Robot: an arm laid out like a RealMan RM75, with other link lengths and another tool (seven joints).
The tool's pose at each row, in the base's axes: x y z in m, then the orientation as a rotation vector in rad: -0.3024 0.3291 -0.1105 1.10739 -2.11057 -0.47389; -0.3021 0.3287 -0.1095 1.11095 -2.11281 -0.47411; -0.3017 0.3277 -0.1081 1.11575 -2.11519 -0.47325; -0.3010 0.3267 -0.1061 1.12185 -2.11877 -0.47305; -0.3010 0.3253 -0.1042 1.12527 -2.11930 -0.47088; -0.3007 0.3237 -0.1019 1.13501 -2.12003 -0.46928; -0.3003 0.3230 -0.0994 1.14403 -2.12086 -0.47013; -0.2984 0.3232 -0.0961 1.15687 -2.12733 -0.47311; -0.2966 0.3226 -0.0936 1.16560 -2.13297 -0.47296; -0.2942 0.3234 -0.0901 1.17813 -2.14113 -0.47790; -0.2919 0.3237 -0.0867 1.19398 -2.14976 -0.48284
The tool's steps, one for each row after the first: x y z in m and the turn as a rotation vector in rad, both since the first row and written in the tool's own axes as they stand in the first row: 0.0006 0.0002 -0.0009 0.00234 -0.00247 -0.00207; 0.0019 0.0002 -0.0022 0.00586 -0.00475 -0.00465; 0.0032 0.0005 -0.0041 0.01008 -0.00851 -0.00807; 0.0052 0.0008 -0.0054 0.01296 -0.00849 -0.00969; 0.0073 0.0011 -0.0072 0.01828 -0.00987 -0.01579; 0.0088 0.0019 -0.0092 0.02195 -0.01234 -0.02209; 0.0092 0.0029 -0.0128 0.02846 -0.02101 -0.03046; 0.0100 0.0031 -0.0159 0.03463 -0.02696 -0.03524; 0.0099 0.0042 -0.0200 0.04063 -0.03789 -0.04357; 0.0101 0.0051 -0.0240 0.04824 -0.04978 -0.05403
